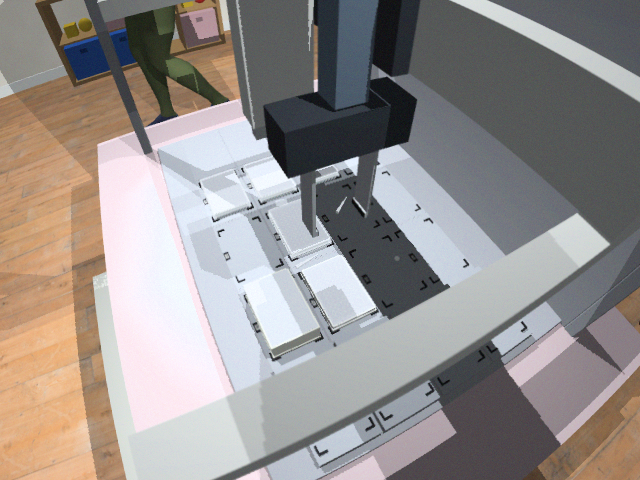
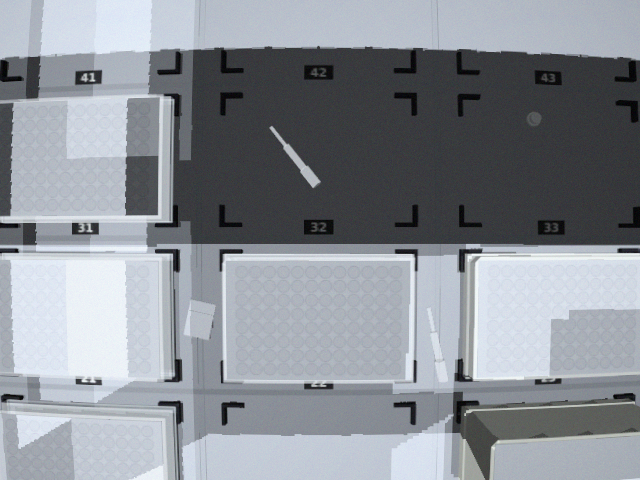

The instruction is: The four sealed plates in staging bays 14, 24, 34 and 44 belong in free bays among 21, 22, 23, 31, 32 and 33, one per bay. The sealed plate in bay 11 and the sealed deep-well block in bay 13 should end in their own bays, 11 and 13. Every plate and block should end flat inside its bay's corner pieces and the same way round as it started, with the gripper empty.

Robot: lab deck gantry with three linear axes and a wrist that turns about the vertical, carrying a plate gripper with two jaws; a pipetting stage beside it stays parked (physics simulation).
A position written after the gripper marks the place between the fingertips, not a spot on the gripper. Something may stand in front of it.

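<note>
Gripper [image 1: 335, 218]. Sealed plate [image 1: 224, 193]. Sealed plate [image 2: 103, 316]. Pale card [image 2: 200, 316]. Sealed plate [image 2: 287, 318].
</note>
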